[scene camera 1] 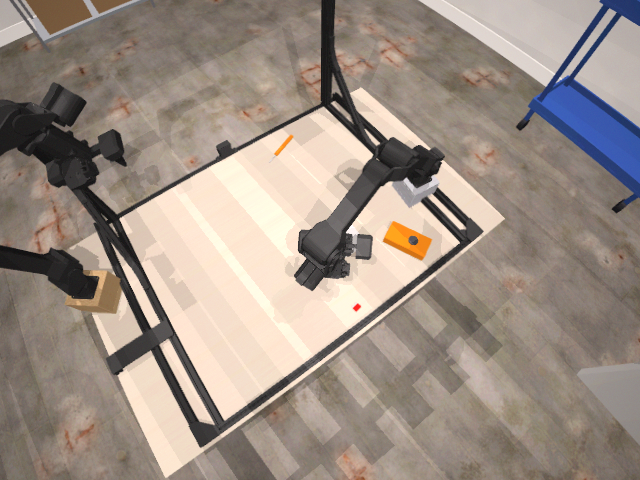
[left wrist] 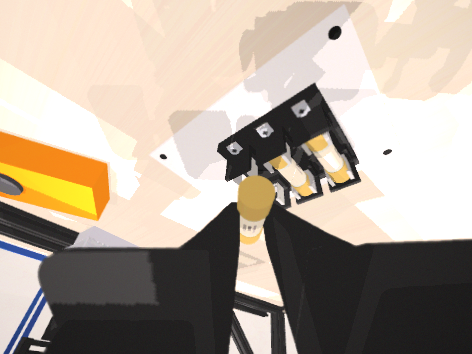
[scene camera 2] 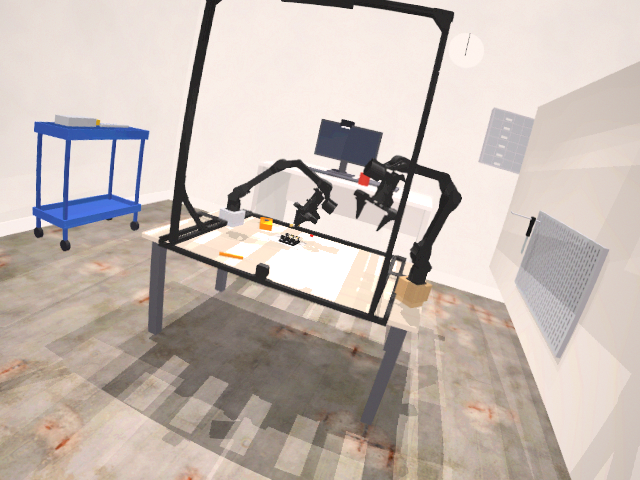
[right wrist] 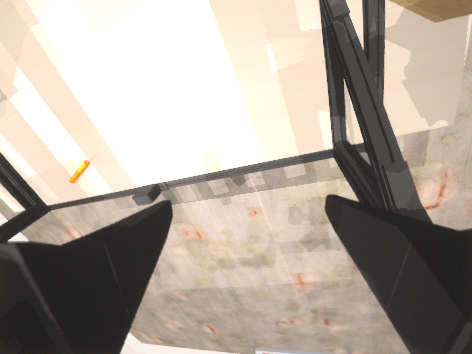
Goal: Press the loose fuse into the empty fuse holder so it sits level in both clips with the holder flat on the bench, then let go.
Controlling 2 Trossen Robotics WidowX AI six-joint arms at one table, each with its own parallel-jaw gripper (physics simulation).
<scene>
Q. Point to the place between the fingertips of my left gripper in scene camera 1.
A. At 338,242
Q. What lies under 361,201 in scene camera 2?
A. My right gripper.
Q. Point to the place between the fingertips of my left gripper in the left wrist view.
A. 250,210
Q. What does my right gripper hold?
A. Nothing.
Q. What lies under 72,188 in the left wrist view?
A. An orange box.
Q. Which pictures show my right gripper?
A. Scene camera 1, scene camera 2 and the right wrist view only.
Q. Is my right gripper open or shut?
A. Open.
</scene>
